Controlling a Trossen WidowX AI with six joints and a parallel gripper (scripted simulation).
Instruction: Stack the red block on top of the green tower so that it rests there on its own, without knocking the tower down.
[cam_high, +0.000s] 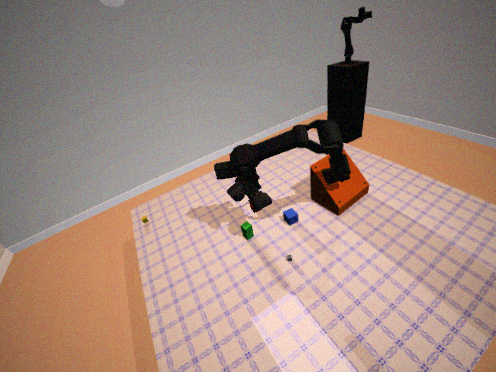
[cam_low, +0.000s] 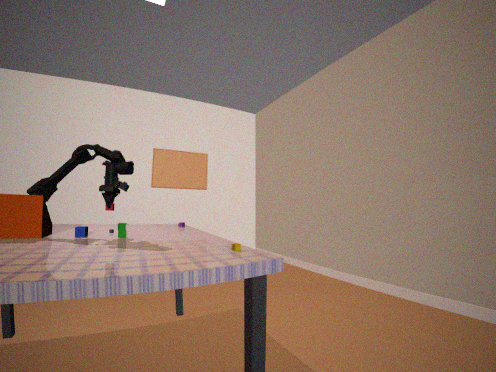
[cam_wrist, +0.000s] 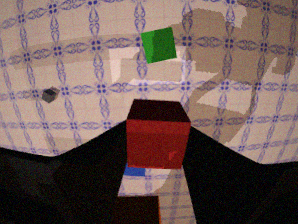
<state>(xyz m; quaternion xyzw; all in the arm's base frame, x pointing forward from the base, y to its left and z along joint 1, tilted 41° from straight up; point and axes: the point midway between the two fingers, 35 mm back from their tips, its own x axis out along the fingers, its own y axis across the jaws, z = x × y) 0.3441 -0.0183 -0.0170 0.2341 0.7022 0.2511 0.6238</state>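
The green block lies 6 cm ahead of my gripper tip and 8 cm below it. From my gripper tip the other things lie so: dark cube 2 cm behind, 18 cm to the left, 12 cm below; blue block 13 cm behind, 3 cm to the left, 11 cm below; red block 1 cm above.
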